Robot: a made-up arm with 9 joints.
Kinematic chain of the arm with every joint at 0, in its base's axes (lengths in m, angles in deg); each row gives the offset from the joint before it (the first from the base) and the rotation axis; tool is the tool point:
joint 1: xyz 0 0 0.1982 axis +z
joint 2: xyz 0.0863 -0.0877 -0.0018 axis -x
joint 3: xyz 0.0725 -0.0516 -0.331 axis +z
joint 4: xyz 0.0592 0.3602 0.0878 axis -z
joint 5: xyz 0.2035 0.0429 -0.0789 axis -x
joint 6: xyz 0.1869 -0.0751 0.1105 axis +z
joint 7: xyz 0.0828 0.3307 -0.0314 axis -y
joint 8: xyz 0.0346 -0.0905 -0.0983 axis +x
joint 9: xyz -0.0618 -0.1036 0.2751 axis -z
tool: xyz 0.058 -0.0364 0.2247
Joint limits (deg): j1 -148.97..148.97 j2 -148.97..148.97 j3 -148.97..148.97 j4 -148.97..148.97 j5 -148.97..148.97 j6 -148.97..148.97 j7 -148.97..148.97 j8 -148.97..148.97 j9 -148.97..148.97
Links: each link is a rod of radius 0.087 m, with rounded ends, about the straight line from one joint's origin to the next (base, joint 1, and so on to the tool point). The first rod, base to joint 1, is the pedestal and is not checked.
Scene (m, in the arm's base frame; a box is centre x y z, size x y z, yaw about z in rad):
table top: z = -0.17
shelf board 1: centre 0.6 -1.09 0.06 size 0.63 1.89 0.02 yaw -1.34
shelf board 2: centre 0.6 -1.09 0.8 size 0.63 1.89 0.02 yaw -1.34
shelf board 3: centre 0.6 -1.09 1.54 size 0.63 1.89 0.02 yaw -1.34
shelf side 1: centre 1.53 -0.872 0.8 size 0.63 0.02 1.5 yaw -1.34
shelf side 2: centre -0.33 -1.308 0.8 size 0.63 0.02 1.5 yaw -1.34
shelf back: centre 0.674 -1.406 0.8 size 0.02 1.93 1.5 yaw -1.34
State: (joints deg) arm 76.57 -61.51 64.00 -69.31 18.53 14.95 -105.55 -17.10 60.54
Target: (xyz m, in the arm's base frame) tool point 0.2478 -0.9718 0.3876
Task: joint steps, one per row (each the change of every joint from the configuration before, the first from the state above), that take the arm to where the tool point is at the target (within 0.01 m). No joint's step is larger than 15 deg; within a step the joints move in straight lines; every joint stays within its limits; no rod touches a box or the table.
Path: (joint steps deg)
1: 14.16 -0.77 -10.72 6.44 5.62 8.63 -8.68 -10.15 -3.18
2: 14.16 -0.77 -10.71 6.44 5.62 8.63 -8.69 -10.16 -3.17
3: 14.16 -0.78 -10.72 6.44 5.63 8.63 -8.68 -10.15 -3.18
4: 14.16 -0.77 -10.72 6.44 5.62 8.63 -8.69 -10.15 -3.18
5: 14.16 -0.77 -10.71 6.44 5.62 8.62 -8.68 -10.15 -3.17
6: -6.66 -1.04 11.32 -7.64 -9.09 -6.39 12.78 9.66 3.81
7: -6.65 -1.04 11.33 -7.64 -9.09 -6.40 12.78 9.67 3.81
8: -6.66 -1.04 11.32 -7.64 -9.09 -6.40 12.78 9.67 3.81
9: -6.66 -1.03 11.33 -7.64 -9.09 -6.39 12.78 9.66 3.81
10: -6.65 -1.04 11.32 -7.64 -9.09 -6.40 12.78 9.67 3.81

